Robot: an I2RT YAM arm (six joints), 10 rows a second.
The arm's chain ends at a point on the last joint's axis. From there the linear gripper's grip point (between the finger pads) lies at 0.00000 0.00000 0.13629 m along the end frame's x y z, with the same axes.
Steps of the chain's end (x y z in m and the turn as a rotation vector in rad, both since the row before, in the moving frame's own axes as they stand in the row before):
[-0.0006 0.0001 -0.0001 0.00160 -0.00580 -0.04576]
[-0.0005 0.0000 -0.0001 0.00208 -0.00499 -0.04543]
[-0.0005 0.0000 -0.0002 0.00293 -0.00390 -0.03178]
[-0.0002 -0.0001 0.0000 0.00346 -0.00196 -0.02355]
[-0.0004 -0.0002 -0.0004 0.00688 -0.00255 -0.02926]
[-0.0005 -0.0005 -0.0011 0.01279 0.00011 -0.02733]
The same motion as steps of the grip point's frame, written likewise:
[-0.0014 -0.0001 -0.0001 0.00160 -0.00580 -0.04576]
[-0.0012 -0.0003 -0.0001 0.00208 -0.00499 -0.04543]
[-0.0010 -0.0004 -0.0002 0.00293 -0.00390 -0.03178]
[-0.0005 -0.0006 0.0000 0.00346 -0.00196 -0.02355]
[-0.0008 -0.0011 -0.0004 0.00688 -0.00255 -0.02926]
[-0.0005 -0.0022 -0.0011 0.01279 0.00011 -0.02733]

